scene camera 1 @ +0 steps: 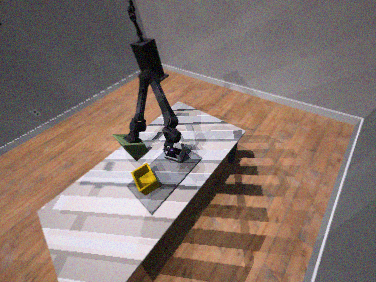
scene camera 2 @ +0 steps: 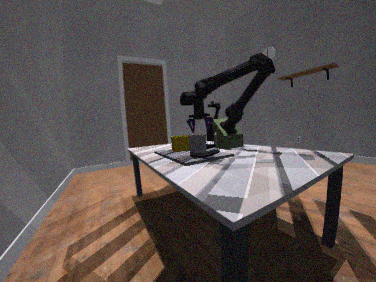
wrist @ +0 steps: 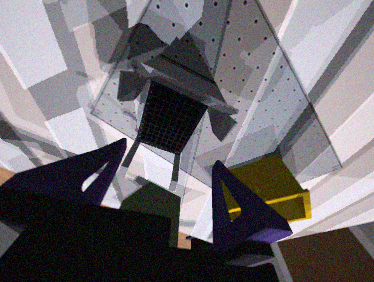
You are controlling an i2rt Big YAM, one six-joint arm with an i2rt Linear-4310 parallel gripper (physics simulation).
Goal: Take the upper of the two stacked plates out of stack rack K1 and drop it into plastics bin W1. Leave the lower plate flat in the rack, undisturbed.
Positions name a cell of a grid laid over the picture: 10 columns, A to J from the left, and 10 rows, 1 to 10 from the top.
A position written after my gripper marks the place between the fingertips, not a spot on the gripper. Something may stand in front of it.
Note:
I see my gripper (wrist: E6) and a black plate (wrist: E5).

